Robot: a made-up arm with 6 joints.
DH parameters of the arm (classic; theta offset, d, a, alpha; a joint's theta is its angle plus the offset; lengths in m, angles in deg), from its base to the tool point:
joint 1: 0 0.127 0 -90
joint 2: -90 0 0.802 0
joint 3: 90 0.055 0 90
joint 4: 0 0.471 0 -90
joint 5: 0 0 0 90
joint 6: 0 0.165 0 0
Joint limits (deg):
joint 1: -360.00..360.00
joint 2: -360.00..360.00
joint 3: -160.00..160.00
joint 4: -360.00..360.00
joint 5: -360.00..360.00
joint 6: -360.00..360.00
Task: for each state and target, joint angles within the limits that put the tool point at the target. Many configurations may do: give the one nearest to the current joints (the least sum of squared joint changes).
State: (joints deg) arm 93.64 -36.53 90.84 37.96 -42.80 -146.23
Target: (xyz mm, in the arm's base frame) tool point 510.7 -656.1 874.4
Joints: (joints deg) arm 125.84 -77.98 82.99 41.18 -51.31 -146.23
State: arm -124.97 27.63 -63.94 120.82 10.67 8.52
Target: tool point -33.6 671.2 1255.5
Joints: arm -82.35 -9.36 -48.57 120.83 0.42 8.52
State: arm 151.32 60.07 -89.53 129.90 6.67 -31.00
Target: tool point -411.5 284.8 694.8
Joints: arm 136.82 89.09 -116.54 131.19 8.75 -31.00
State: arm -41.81 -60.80 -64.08 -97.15 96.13 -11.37
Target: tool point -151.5 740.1 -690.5
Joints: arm -86.54 -113.76 -61.86 -98.45 81.98 -11.37
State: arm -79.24 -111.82 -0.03 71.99 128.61 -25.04
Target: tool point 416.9 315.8 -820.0
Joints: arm -124.98 -138.86 -47.05 86.98 140.17 -25.04
